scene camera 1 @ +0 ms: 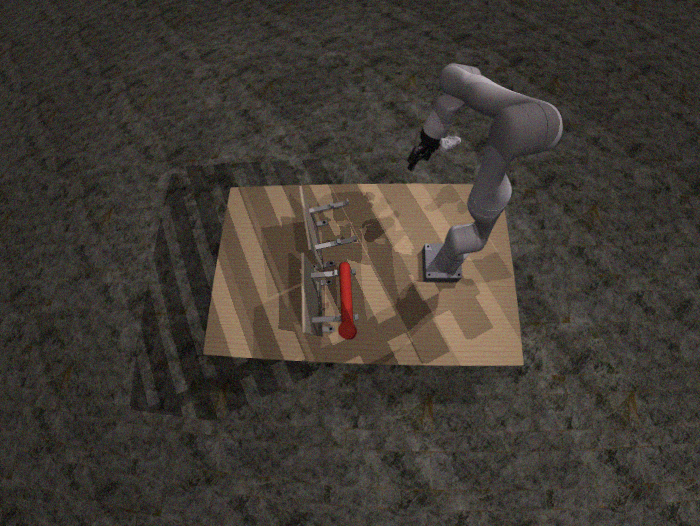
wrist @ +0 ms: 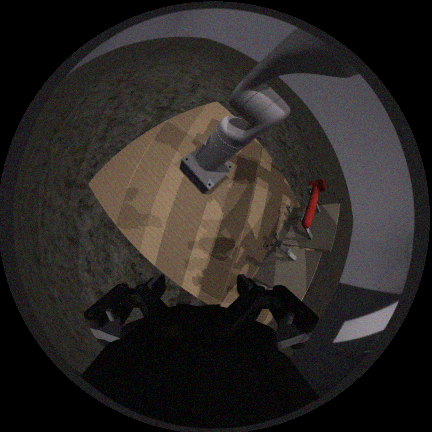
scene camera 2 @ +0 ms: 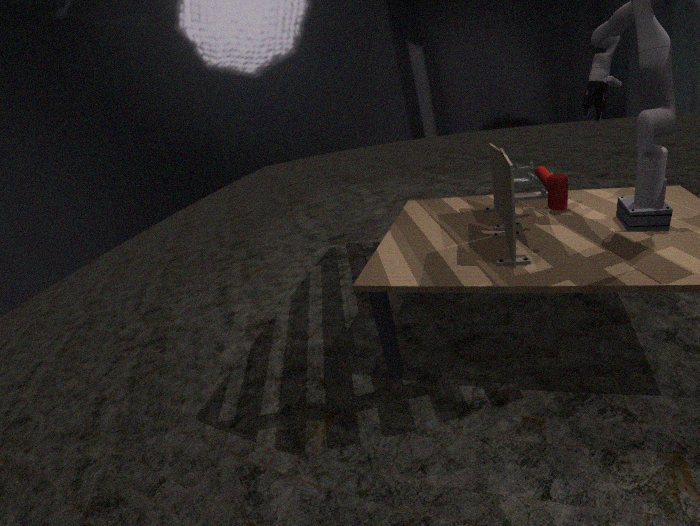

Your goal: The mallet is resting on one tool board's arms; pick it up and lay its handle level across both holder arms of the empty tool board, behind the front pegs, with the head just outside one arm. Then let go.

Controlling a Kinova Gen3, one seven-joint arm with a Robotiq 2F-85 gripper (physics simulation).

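Note:
The red mallet [scene camera 1: 346, 299] [scene camera 2: 557, 192] [wrist: 311, 207] rests with its handle across both arms of the near tool board [scene camera 1: 306, 305] [scene camera 2: 512, 214] [wrist: 327, 227]. Its head is just outside the arm nearest the table's front edge in the first scene view. The empty tool board [scene camera 1: 305, 217] [wrist: 295, 272] stands beside it, farther back, turned slightly. Its two holder arms, a far arm [scene camera 1: 329, 207] and a near arm [scene camera 1: 335, 243], hold nothing. My gripper [scene camera 1: 410, 167] [scene camera 2: 591, 117] [wrist: 200, 282] is open and empty, high up and well away from the mallet. The empty board is largely hidden in the second scene view.
The wooden table [scene camera 1: 254, 339] [scene camera 2: 390, 271] [wrist: 120, 185] carries both boards. The robot's base [scene camera 1: 443, 271] [scene camera 2: 643, 217] [wrist: 205, 175] is bolted to the right of them in the first scene view. Board feet and striped shadows lie around the boards.

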